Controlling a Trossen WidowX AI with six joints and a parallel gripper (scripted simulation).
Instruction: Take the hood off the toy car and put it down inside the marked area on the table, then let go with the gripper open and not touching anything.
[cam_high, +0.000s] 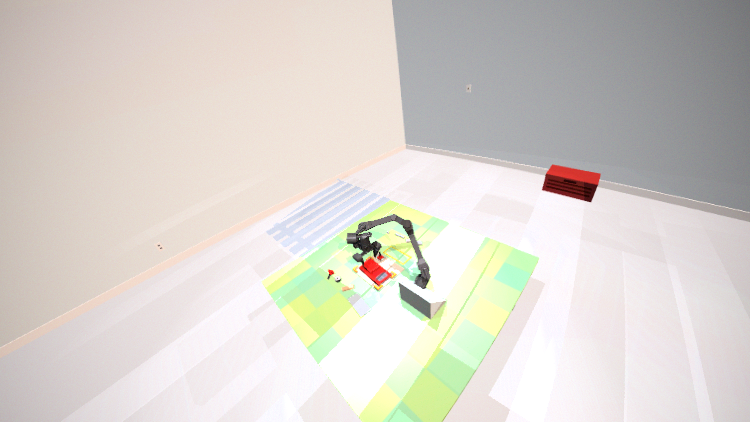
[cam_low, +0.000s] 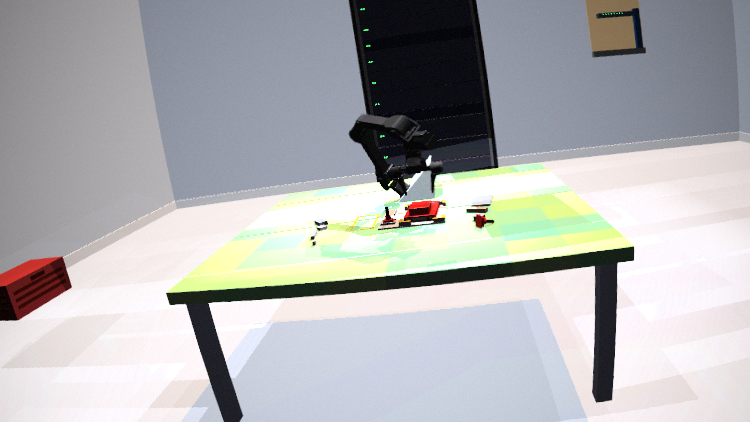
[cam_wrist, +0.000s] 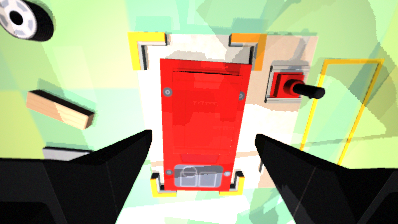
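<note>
The red hood lies 50 mm below my gripper tip.
</note>
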